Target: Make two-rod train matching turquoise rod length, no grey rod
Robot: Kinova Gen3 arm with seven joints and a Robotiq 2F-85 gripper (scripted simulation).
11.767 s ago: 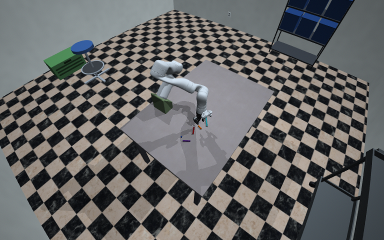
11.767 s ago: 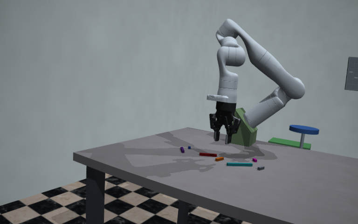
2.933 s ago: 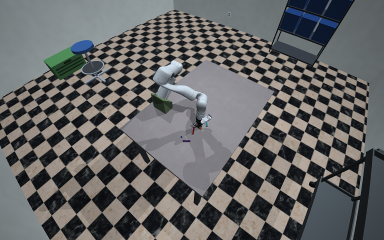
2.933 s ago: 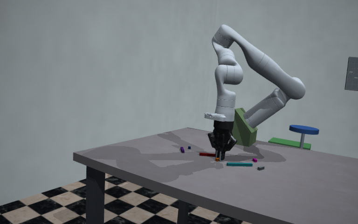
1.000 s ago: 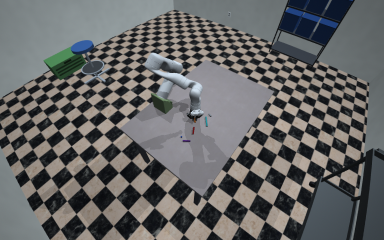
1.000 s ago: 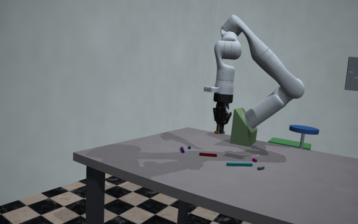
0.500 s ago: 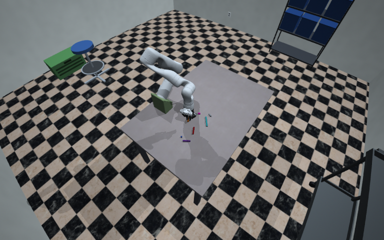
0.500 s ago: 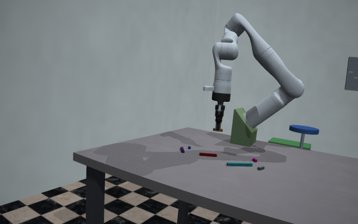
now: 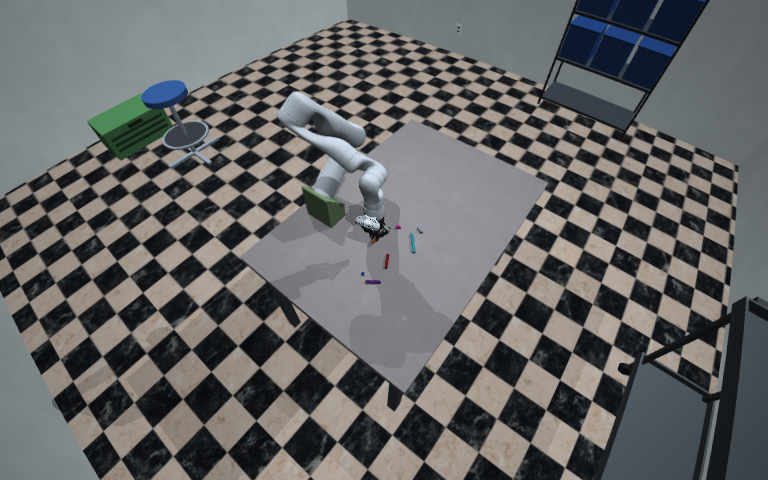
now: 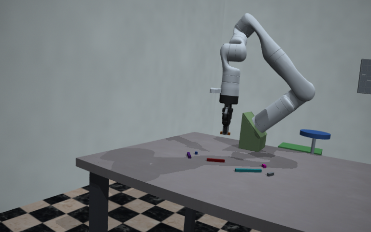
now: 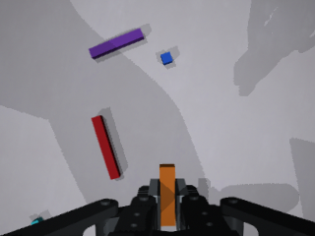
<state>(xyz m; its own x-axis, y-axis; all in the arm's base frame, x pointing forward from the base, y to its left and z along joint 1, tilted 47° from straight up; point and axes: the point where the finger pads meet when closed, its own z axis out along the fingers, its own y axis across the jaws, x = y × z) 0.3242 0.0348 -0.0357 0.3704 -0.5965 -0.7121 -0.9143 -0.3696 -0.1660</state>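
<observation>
Now: the red rod 7 cm ahead of my hand, 1 cm to the left of it and 11 cm below it. The rest, counted from my hand: purple rod 10 cm ahead, 10 cm to the right, 11 cm below; small blue rod 4 cm ahead, 11 cm to the right, 11 cm below; orange rod 1 cm below.
</observation>
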